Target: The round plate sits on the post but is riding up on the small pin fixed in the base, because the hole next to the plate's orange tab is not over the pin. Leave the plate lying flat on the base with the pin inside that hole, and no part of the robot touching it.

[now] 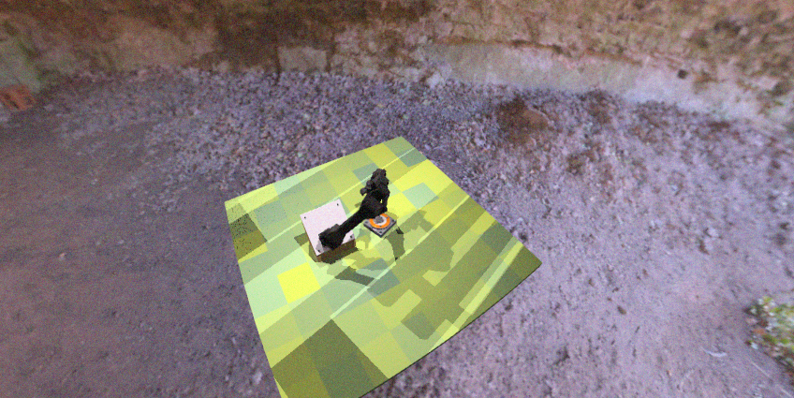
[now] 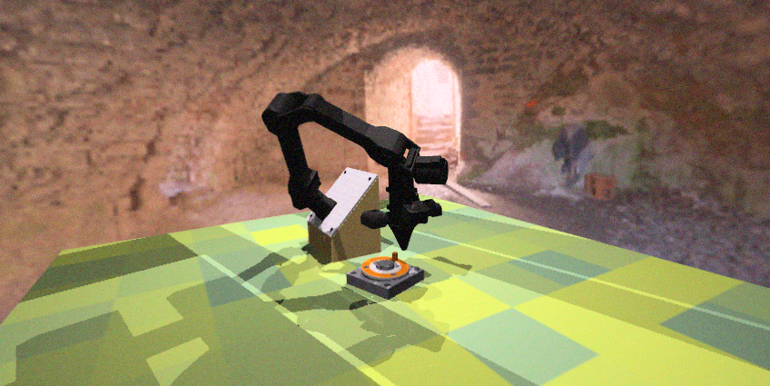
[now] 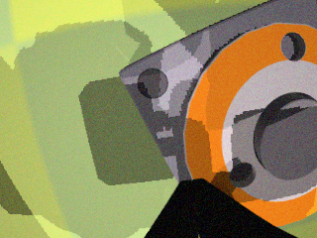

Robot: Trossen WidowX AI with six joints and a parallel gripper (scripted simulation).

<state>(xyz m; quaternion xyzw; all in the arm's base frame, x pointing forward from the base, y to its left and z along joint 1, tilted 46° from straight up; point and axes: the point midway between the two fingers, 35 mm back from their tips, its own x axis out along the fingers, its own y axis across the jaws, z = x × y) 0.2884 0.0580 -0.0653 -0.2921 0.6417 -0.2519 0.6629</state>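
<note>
The round plate lies 10 mm behind my gripper tip, 30 mm to the right of it and 20 mm below it. Also, from my gripper tip: grey square base (10 mm ahead, 50 mm to the right, 40 mm below).
</note>
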